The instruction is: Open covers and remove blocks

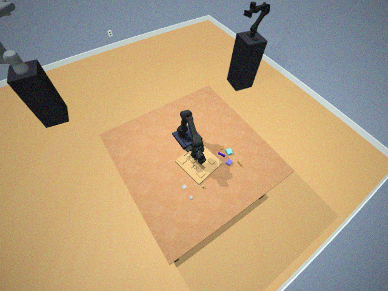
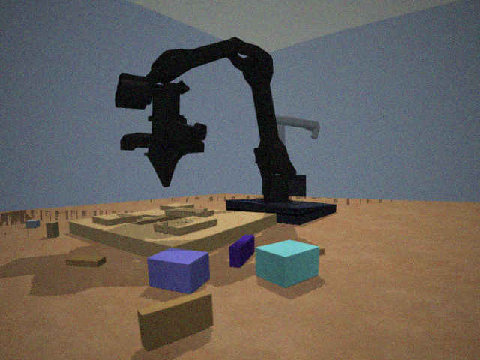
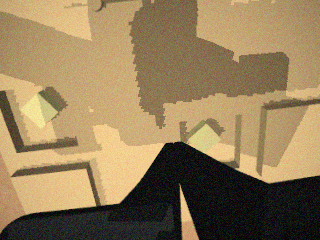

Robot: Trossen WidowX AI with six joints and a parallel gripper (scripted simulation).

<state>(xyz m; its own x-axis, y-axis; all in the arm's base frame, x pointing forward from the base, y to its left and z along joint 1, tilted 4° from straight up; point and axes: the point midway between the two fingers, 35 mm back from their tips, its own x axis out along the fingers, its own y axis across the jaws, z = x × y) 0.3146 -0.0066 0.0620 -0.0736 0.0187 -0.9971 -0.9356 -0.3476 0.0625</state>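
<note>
Now: gripper tip 10 mm short of the tan puzzle board, 30 mm to the right of it and 60 mm above it. From my gripper tip the other things lie so: small grey block (270 mm ahead, 150 mm to the right, 70 mm below); then dark purple block (10 mm ahead, 260 mm to the left, 70 mm below); then cyan block (10 mm ahead, 340 mm to the left, 70 mm below).
</note>
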